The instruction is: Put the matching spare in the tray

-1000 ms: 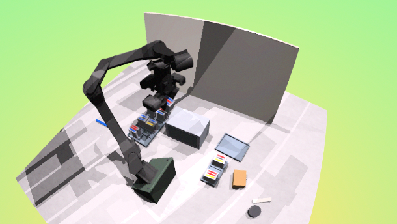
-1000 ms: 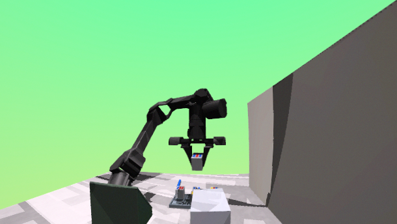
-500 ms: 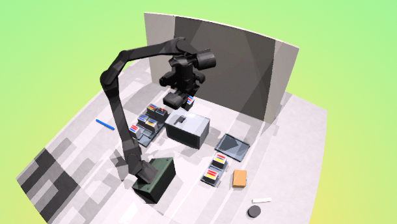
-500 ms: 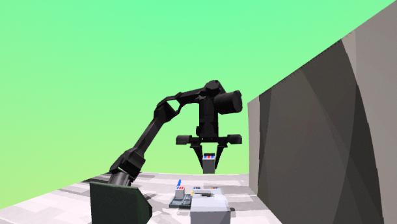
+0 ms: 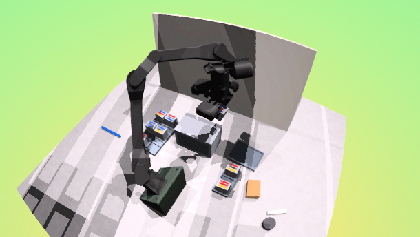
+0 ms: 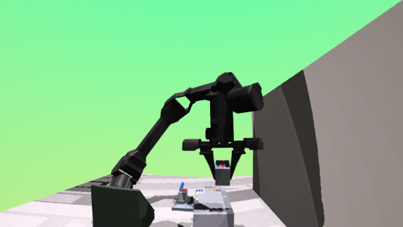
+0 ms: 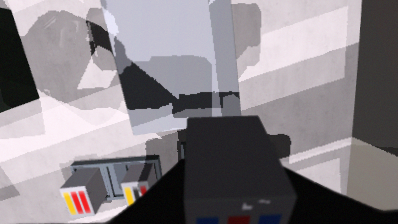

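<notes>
My gripper tip is 1 cm past the grey-blue tray, 14 cm to the left of it and 18 cm above it. The rest, counted from my gripper tip: orange block (16 cm behind, 21 cm to the right, 17 cm below); then mounted unit (2 cm behind, 8 cm to the left, 13 cm below); then grey wall (22 cm ahead, 6 cm to the left, 4 cm above).
</notes>
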